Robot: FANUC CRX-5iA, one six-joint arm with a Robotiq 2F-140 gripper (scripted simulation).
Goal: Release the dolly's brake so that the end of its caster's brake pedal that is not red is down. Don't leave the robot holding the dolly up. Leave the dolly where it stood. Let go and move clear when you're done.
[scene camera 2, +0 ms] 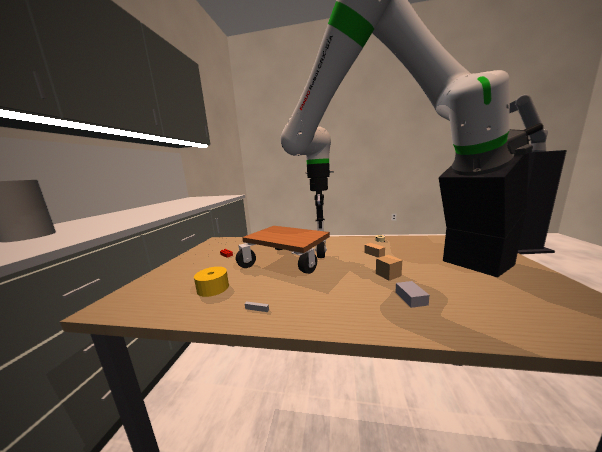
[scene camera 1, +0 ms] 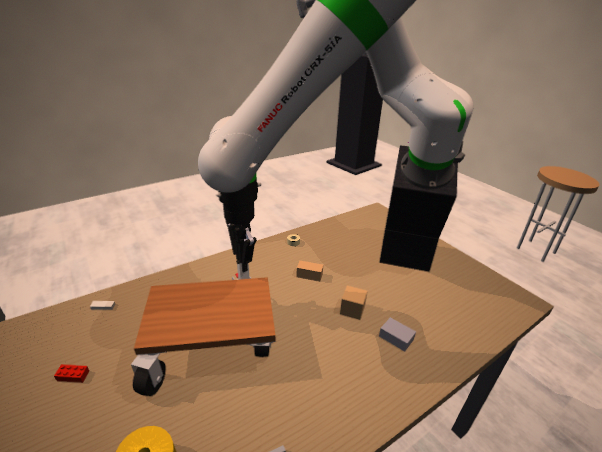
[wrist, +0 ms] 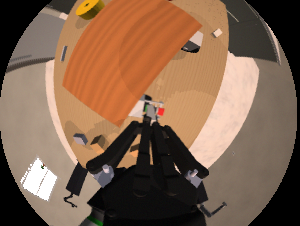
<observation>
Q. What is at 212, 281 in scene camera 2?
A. A yellow disc.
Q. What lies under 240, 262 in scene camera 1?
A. My gripper.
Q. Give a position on a grey block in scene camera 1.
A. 394, 332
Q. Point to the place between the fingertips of my gripper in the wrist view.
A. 149, 110
</observation>
